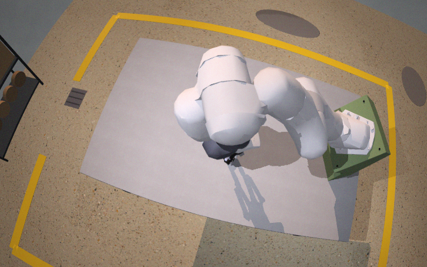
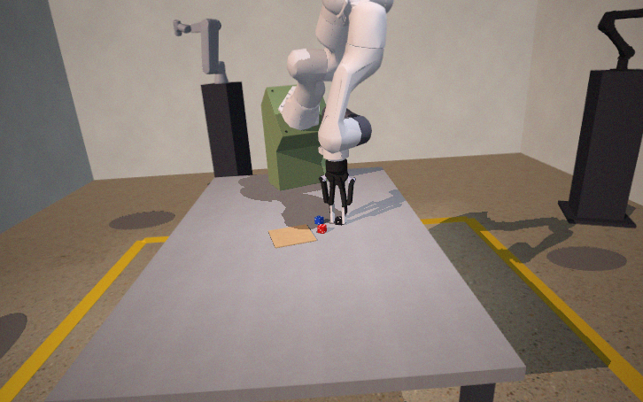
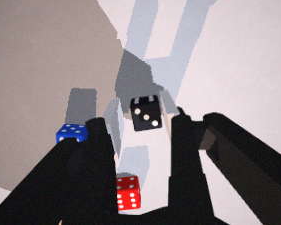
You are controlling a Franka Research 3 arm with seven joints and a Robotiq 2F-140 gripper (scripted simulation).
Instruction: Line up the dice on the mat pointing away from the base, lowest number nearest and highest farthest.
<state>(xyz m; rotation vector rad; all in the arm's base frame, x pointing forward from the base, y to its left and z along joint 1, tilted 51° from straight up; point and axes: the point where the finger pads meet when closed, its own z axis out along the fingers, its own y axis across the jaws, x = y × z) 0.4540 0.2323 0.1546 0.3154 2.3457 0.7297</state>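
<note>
The black die is 30 mm below my hand. Round my hand: red die (80 mm ahead, 30 mm to the right, 30 mm below); then tan mat (140 mm ahead, 130 mm to the right, 40 mm below); then blue die (70 mm to the right, 30 mm below, 20 mm ahead).
</note>
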